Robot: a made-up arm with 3 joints. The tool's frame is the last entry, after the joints.
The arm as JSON. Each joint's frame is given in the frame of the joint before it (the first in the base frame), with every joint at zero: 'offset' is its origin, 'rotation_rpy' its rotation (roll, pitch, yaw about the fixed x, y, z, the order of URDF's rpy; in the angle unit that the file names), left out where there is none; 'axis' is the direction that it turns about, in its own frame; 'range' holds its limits. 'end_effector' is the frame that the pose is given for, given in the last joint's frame.
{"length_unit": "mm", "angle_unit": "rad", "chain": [
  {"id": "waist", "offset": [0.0, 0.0, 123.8], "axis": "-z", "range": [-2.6, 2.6]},
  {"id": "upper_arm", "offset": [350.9, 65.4, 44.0], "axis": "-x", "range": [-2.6, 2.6]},
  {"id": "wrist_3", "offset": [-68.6, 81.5, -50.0], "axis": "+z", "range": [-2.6, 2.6]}
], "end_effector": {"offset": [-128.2, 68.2, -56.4]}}
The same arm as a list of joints. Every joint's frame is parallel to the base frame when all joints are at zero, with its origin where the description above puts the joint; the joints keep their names.
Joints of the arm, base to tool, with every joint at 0 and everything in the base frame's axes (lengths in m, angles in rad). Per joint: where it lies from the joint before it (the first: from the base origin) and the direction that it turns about. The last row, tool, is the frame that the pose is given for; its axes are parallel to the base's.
waist: axis -z offset 0.0000 0.0000 0.1238
upper_arm: axis -x offset 0.3509 0.0654 0.0440
wrist_3: axis +z offset -0.0686 0.0815 -0.0500
tool: offset -0.1282 0.0682 -0.0564
Joint limits (rad, base to tool): -2.6000..2.6000 -2.6000..2.6000 -2.6000..2.6000

